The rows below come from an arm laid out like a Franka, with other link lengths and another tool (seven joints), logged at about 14 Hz.
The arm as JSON. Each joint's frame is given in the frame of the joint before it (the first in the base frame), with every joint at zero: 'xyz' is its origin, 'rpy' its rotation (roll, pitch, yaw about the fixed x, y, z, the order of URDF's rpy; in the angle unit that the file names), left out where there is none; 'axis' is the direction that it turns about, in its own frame. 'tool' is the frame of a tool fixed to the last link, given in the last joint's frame.
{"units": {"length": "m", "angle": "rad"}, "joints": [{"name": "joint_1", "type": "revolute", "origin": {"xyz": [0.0, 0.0, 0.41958]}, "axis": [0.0, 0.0, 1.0]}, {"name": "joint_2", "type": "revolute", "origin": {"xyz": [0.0, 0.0, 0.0]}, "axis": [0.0, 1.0, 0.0]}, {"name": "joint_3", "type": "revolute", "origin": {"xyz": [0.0, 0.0, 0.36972]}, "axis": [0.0, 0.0, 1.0]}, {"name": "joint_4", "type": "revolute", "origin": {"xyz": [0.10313, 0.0, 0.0]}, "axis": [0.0, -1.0, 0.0]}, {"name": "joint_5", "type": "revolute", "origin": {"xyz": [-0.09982, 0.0, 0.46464]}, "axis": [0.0, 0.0, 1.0]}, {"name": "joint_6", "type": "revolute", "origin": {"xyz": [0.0, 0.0, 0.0]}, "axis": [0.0, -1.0, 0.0]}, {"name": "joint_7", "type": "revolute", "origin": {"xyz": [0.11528, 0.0, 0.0]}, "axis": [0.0, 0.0, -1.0]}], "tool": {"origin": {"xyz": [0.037, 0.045, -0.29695], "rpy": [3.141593, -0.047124, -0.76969]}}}
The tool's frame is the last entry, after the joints.
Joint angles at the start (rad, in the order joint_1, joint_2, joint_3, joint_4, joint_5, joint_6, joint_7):
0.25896, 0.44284, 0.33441, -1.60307, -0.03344, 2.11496, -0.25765
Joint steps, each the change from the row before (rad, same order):
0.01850, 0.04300, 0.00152, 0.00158, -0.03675, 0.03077, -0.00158
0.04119, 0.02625, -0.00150, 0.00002, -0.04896, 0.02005, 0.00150
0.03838, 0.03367, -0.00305, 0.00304, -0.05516, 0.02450, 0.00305
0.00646, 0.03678, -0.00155, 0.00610, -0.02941, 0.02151, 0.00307
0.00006, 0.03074, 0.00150, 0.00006, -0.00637, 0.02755, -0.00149
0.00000, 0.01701, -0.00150, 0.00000, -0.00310, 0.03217, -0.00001
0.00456, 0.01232, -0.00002, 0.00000, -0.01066, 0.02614, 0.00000
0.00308, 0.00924, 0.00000, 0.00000, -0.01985, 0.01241, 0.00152
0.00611, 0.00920, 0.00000, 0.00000, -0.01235, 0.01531, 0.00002
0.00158, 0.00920, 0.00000, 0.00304, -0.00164, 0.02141, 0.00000
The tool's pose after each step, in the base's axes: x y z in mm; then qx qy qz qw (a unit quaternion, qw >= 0). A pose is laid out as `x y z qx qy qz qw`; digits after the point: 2 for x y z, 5 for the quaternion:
700.57 528.63 292.81 -0.99631 -0.04633 -0.03521 0.06309
684.31 551.04 271.44 -0.99493 -0.07743 -0.04161 0.04886
670.76 570.43 246.15 -0.99235 -0.10785 -0.04953 0.03400
671.33 572.71 221.11 -0.99157 -0.11628 -0.05021 0.02742
670.75 575.99 199.97 -0.99127 -0.11905 -0.04785 0.03028
674.91 579.48 190.62 -0.99081 -0.11888 -0.05338 0.03635
675.71 585.33 184.18 -0.98966 -0.12402 -0.06031 0.03950
675.75 586.84 177.66 -0.98857 -0.13092 -0.06534 0.03624
673.88 591.84 172.00 -0.98735 -0.13771 -0.06970 0.03633
676.47 596.76 169.66 -0.98661 -0.13844 -0.07535 0.04204

